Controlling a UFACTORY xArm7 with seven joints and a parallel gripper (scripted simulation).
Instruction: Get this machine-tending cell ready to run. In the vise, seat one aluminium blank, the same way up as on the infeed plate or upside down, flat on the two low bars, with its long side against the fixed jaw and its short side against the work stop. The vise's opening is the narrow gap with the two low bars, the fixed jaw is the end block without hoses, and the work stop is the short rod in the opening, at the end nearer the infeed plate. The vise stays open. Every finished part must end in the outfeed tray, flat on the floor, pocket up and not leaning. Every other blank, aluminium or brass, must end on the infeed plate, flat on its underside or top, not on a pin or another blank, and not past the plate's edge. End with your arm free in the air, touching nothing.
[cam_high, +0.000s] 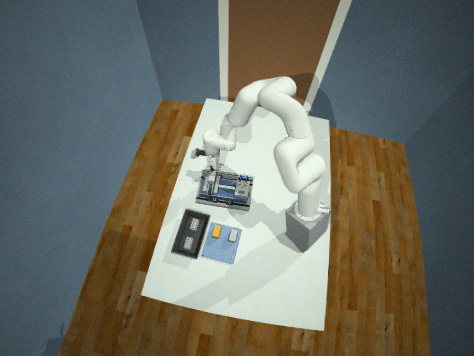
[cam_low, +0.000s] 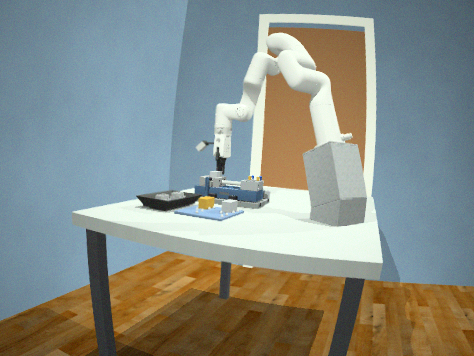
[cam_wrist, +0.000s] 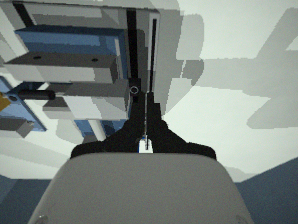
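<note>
Now: the fixed jaw 20 mm ahead of my hand, 90 mm to the left of it and 40 mm below it. Also, from my hand: vise: 80 mm behind, 80 mm to the left, 80 mm below; hosed end block: 180 mm behind, 60 mm to the left, 40 mm below; grey rail: 70 mm behind, 20 mm to the right, 90 mm below.
</note>
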